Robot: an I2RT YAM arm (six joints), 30 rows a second.
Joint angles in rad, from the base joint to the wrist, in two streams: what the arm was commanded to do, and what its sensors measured. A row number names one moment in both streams.
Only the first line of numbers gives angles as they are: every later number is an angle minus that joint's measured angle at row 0.
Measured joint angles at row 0:
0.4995, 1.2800, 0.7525, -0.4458, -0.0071, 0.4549
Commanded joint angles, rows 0 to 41:
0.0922, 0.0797, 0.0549, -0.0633, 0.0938, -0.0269
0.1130, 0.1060, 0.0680, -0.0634, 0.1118, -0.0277
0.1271, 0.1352, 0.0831, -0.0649, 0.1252, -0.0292
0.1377, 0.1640, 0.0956, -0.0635, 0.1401, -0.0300
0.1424, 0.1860, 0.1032, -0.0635, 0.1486, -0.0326
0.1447, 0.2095, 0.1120, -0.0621, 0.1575, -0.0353
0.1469, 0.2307, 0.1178, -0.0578, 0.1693, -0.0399
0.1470, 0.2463, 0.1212, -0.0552, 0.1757, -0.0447
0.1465, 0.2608, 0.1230, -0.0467, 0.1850, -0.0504
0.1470, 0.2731, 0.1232, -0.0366, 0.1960, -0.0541
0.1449, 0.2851, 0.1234, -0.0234, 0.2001, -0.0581
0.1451, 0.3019, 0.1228, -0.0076, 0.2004, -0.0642
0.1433, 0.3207, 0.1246, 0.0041, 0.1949, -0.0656
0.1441, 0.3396, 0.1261, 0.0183, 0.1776, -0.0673
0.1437, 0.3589, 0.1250, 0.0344, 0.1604, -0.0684
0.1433, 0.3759, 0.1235, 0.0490, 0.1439, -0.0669
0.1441, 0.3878, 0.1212, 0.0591, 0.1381, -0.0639
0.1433, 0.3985, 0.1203, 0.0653, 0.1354, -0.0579
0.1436, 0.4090, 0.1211, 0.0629, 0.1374, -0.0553
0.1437, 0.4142, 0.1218, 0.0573, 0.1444, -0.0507
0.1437, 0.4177, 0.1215, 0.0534, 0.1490, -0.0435
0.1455, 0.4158, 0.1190, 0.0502, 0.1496, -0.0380
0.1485, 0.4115, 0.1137, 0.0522, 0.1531, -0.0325
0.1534, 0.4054, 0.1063, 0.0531, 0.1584, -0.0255
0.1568, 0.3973, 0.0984, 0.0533, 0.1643, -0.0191
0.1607, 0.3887, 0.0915, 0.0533, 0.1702, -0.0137
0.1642, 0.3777, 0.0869, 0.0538, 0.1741, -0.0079
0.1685, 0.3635, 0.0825, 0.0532, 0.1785, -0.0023
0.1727, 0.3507, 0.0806, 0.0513, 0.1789, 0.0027
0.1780, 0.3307, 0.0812, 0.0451, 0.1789, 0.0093
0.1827, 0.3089, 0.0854, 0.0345, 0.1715, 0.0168
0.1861, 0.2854, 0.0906, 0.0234, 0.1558, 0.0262
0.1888, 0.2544, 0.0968, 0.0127, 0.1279, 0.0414
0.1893, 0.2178, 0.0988, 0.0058, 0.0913, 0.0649
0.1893, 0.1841, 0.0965, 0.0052, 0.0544, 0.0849
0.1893, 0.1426, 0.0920, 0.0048, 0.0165, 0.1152
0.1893, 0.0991, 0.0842, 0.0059, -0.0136, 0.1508
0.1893, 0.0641, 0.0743, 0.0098, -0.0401, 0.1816
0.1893, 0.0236, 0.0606, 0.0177, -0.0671, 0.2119
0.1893, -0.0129, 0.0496, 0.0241, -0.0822, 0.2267
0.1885, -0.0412, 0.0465, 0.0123, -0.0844, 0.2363
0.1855, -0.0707, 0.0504, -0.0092, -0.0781, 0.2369
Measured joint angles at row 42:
0.1858, -0.0213, 0.0785, 0.0271, -0.0156, 0.1621
